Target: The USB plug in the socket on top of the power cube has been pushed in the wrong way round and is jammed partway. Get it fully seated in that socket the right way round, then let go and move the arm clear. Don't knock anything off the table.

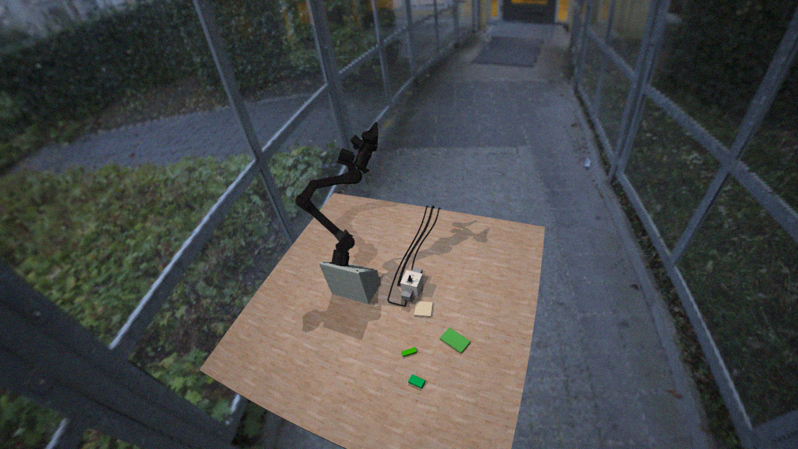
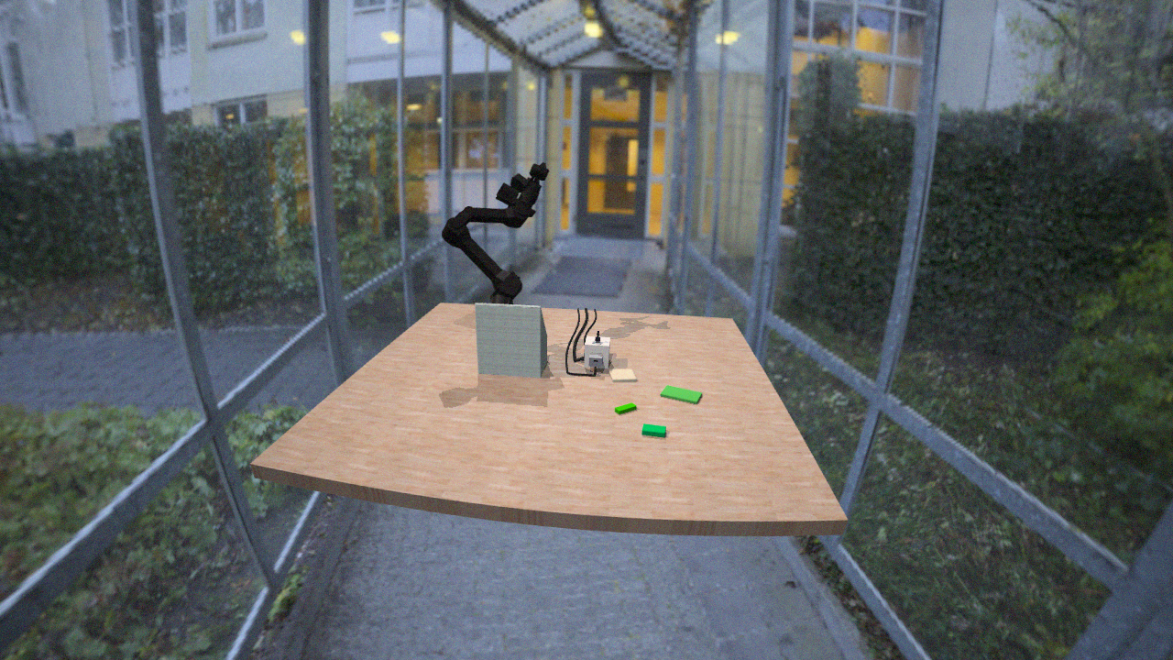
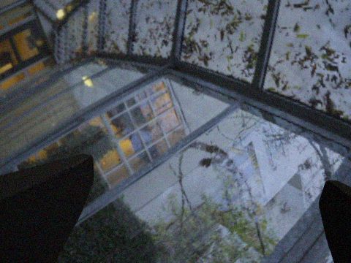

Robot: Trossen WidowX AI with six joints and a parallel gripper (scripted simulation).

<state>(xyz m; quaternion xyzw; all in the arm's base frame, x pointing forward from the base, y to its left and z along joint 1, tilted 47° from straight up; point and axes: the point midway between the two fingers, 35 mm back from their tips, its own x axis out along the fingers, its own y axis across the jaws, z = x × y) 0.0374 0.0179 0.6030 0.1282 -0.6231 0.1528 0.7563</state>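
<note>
Right now my gripper tip is 500 mm above the black USB plug, 400 mm to the left of it and 260 mm short of it. Also, from my gripper tip: beige tile 590 mm below, 480 mm to the right, 340 mm ahead; then green plate 590 mm to the right, 590 mm below, 510 mm ahead.
</note>
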